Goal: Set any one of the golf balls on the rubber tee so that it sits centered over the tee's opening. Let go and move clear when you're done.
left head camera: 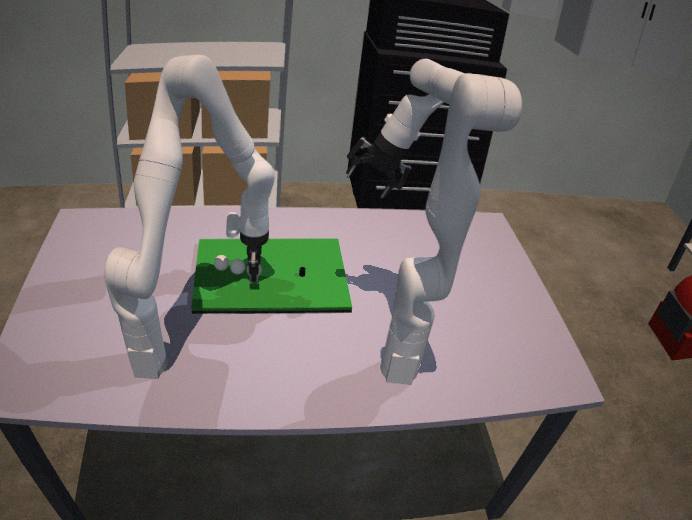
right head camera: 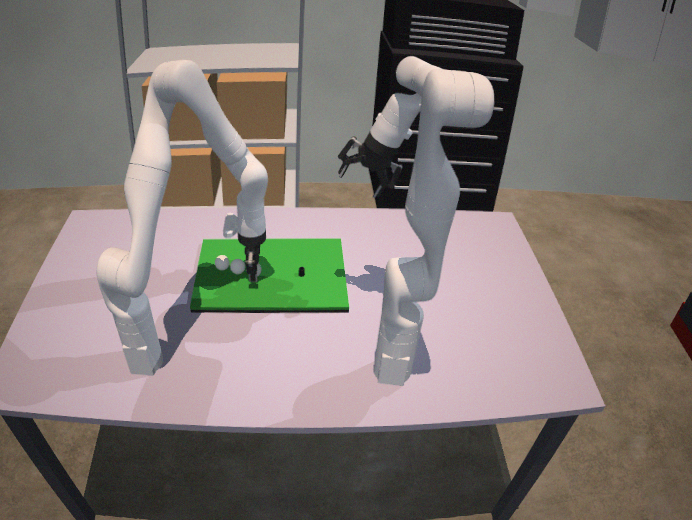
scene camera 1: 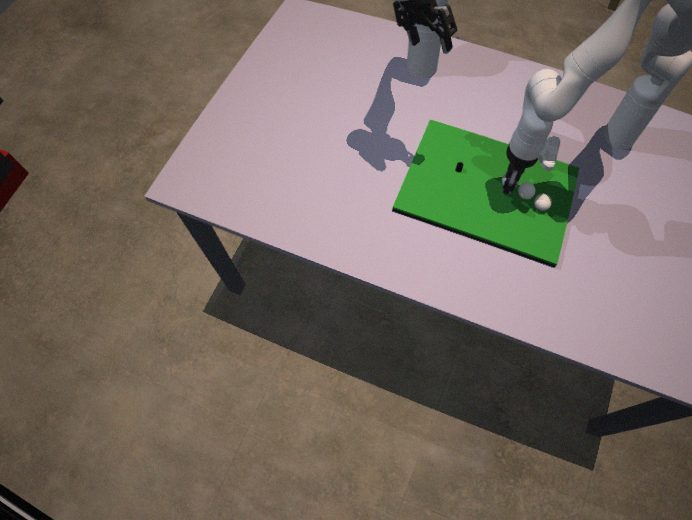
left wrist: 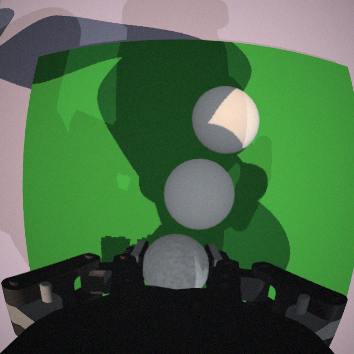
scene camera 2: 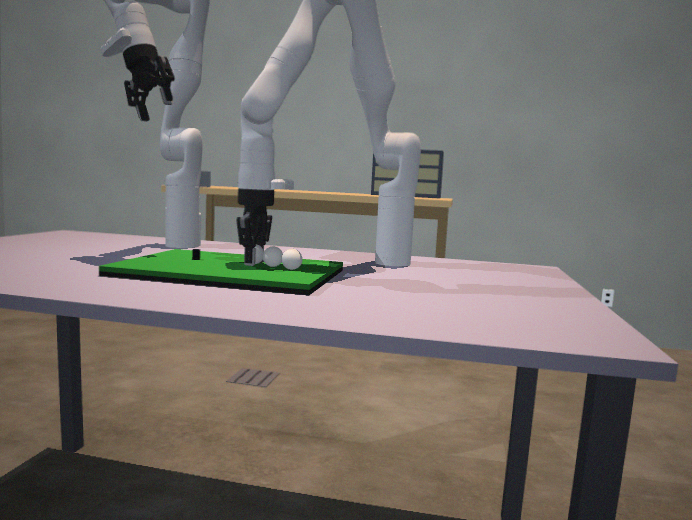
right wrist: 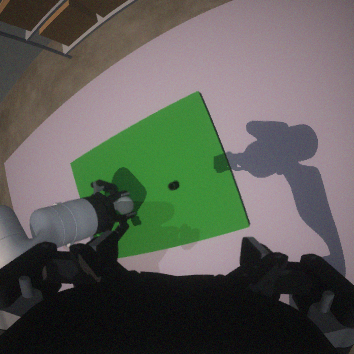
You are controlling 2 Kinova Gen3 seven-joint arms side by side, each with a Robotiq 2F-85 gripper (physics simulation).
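Pixels of known places: left gripper, between the fingertips: (left head camera: 254, 275) (right head camera: 254, 275) (scene camera 1: 508, 185) (left wrist: 175, 255) (scene camera 2: 254, 264) (right wrist: 129, 203); right gripper, between the fingertips: (left head camera: 365, 186) (right head camera: 357, 186) (scene camera 1: 431, 47) (scene camera 2: 156, 112) (right wrist: 178, 248); left arm's base, origin of its link: (left head camera: 149, 363) (right head camera: 145, 360) (scene camera 1: 618, 136) (scene camera 2: 392, 263); right arm's base, origin of its link: (left head camera: 399, 369) (right head camera: 392, 370) (scene camera 1: 421, 67) (scene camera 2: 182, 246).
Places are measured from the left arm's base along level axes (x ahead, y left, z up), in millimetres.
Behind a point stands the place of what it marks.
Note:
My left gripper (left head camera: 253, 275) {x 316, y -249, z 19 mm} (right head camera: 252, 275) {x 316, y -249, z 19 mm} (scene camera 2: 251, 258) {x 316, y -249, z 19 mm} is low over the green mat (left head camera: 324, 296) {x 238, y -437, z 20 mm} (scene camera 1: 436, 212) {x 469, y -389, z 20 mm} and shut on a grey-white golf ball (left wrist: 175, 262) {x 315, y -239, z 60 mm} (right wrist: 124, 205) {x 314, y -262, z 58 mm}, with one finger on each side of it. The ball is at mat level; any gap under it is hidden. The second golf ball (left head camera: 237, 266) {x 311, y -203, z 55 mm} (scene camera 2: 272, 256) {x 347, y -196, z 44 mm} (left wrist: 199, 194) {x 326, y -202, z 62 mm} and the third golf ball (left head camera: 221, 262) {x 326, y -158, z 55 mm} (scene camera 2: 292, 259) {x 361, y -148, z 43 mm} (left wrist: 225, 119) {x 338, y -162, z 61 mm} rest beside it. The small black rubber tee (left head camera: 302, 271) {x 317, y -381, z 38 mm} (scene camera 1: 459, 167) {x 333, y -380, z 40 mm} (scene camera 2: 195, 254) {x 332, y -378, z 32 mm} (right wrist: 173, 185) {x 324, y -376, z 20 mm} stands bare on the mat. My right gripper (left head camera: 368, 183) {x 277, y -511, z 337 mm} (scene camera 2: 156, 110) {x 277, y -511, z 337 mm} is open and empty, high up.
The mat lies on a pale pink table (left head camera: 475, 346) {x 70, y -822, z 0 mm} (scene camera 1: 279, 167) {x 496, y -817, z 0 mm}. The second ball is close beside the left fingers. A shelf unit (left head camera: 198, 55) and a black drawer cabinet (left head camera: 377, 50) stand behind the table in the left head view.

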